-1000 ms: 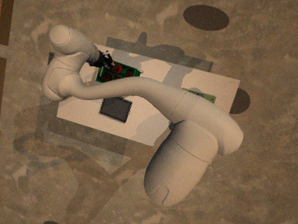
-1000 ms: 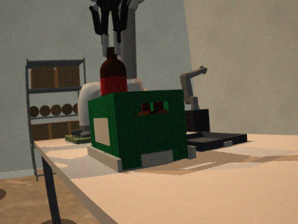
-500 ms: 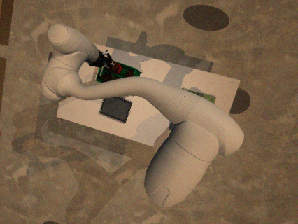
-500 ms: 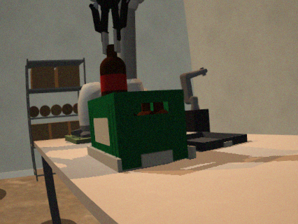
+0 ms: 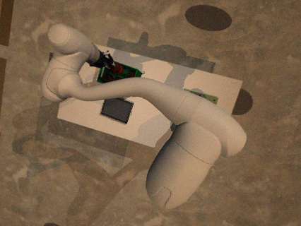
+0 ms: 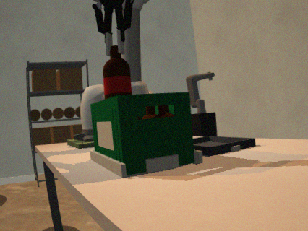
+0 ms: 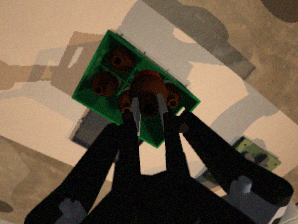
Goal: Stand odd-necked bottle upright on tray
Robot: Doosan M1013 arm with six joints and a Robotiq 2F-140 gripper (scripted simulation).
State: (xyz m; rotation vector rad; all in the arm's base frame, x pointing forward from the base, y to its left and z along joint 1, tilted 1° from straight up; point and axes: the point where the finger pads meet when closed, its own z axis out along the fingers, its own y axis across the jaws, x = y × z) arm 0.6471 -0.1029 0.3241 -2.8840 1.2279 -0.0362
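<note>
Right now my hand is 90 mm above the brown bottle. Round my hand: green crate (40 mm to the left, 250 mm below); dark tray (20 mm behind, 310 mm to the left, 320 mm below).
</note>
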